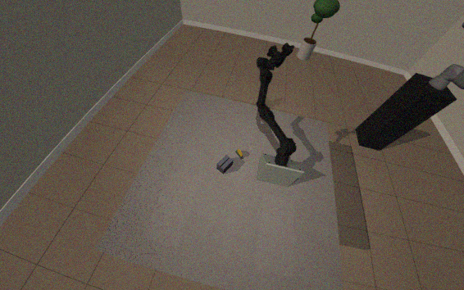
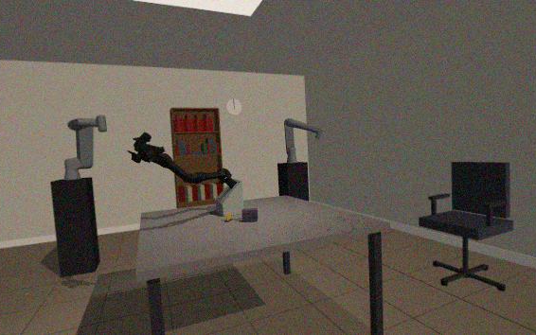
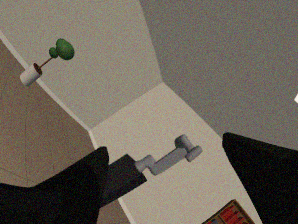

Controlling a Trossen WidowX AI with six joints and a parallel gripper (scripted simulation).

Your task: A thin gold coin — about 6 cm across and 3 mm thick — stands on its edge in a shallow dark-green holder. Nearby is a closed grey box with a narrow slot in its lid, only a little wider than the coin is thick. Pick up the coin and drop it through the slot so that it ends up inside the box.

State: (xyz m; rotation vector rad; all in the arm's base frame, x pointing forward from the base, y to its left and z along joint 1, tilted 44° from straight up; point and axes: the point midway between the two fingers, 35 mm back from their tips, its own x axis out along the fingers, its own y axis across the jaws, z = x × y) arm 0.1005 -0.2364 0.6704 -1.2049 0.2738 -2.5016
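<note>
Right now the gold coin is 150 mm ahead of my gripper tip, 550 mm to the left of it and 490 mm below it.
</note>
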